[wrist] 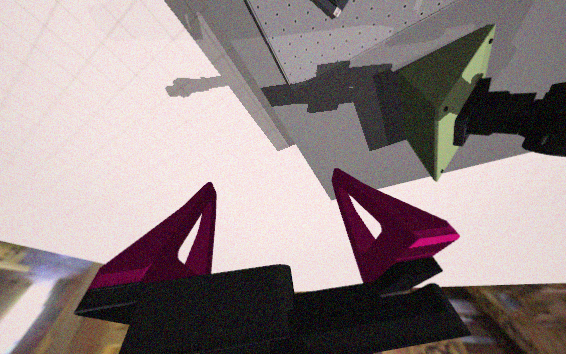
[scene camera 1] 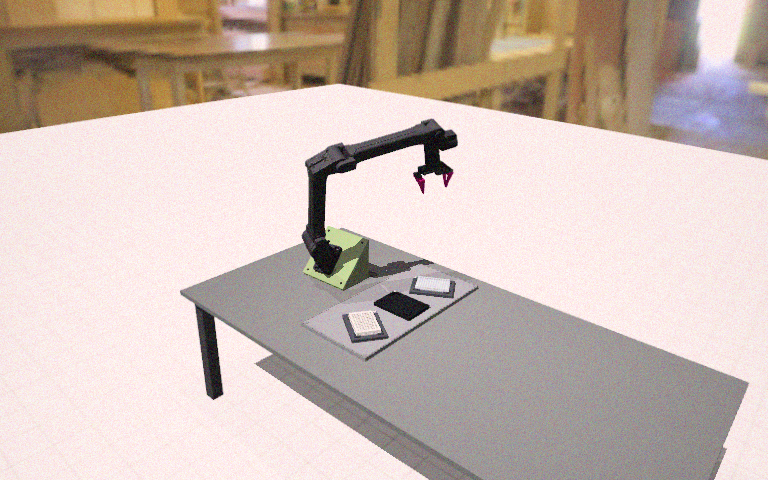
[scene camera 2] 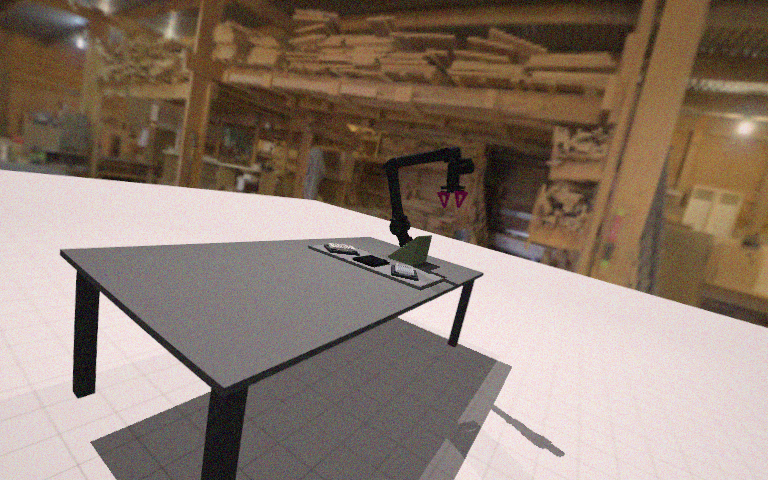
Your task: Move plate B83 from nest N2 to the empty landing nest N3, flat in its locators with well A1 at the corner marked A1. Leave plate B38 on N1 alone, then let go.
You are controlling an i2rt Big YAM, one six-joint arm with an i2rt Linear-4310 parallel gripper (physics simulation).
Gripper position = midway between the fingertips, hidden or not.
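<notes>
My gripper (wrist: 274, 180) is open and holds nothing at the moment, and the scene also has a black holder (scene camera 1: 395, 302) in it.
</notes>
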